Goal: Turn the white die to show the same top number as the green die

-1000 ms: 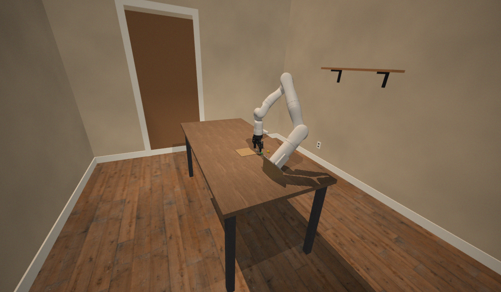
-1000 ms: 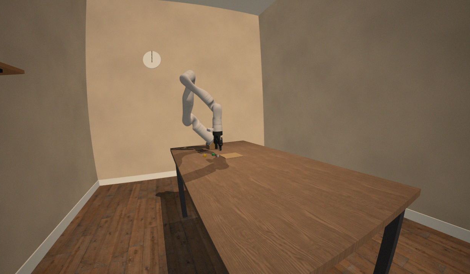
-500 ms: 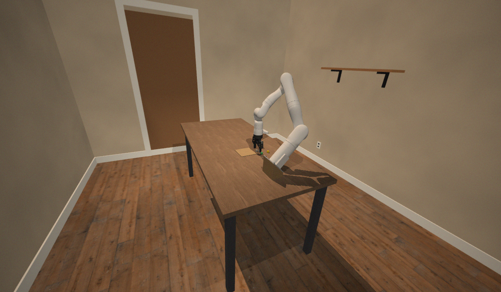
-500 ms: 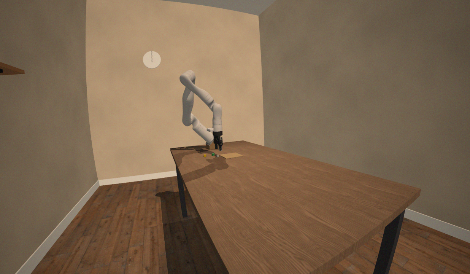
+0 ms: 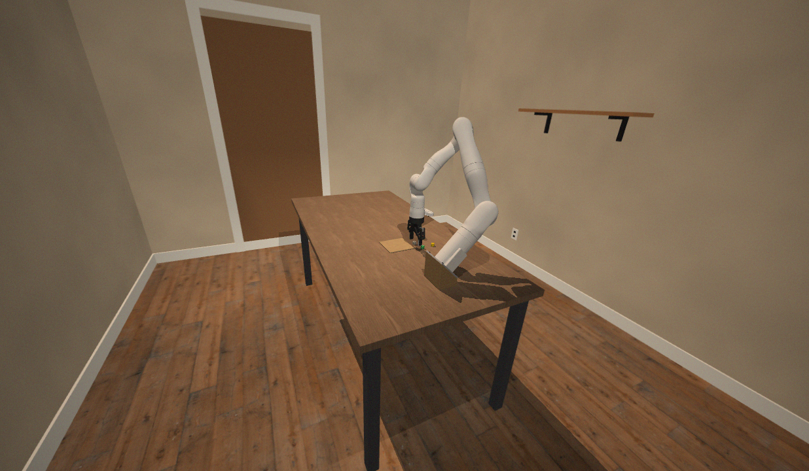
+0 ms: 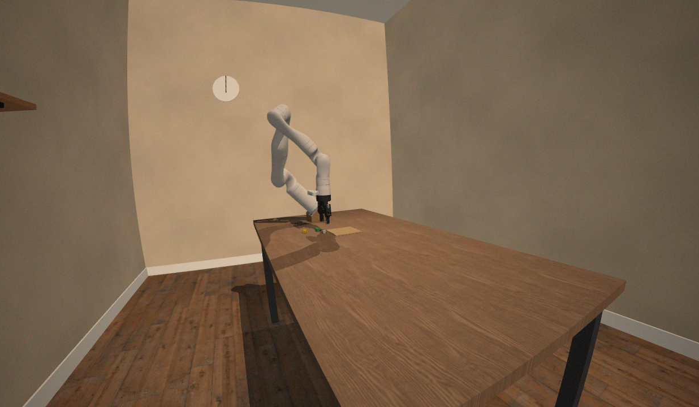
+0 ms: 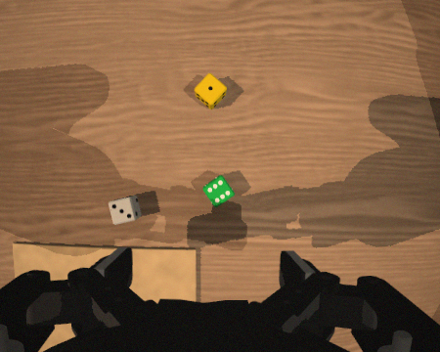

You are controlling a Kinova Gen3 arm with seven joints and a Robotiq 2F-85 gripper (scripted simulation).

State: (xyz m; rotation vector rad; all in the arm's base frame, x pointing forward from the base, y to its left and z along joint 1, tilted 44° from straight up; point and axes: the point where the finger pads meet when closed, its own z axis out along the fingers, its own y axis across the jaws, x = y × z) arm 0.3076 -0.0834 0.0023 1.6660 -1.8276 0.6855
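My gripper is now 40 mm to the left of the green die, 40 mm above it and 10 mm past it. Also, from my hand: tan mat (80 mm ahead, 70 mm to the left, 40 mm below); white die (60 mm ahead, 40 mm below, 30 mm to the right); yellow die (110 mm to the right, 40 mm below, 10 mm behind).
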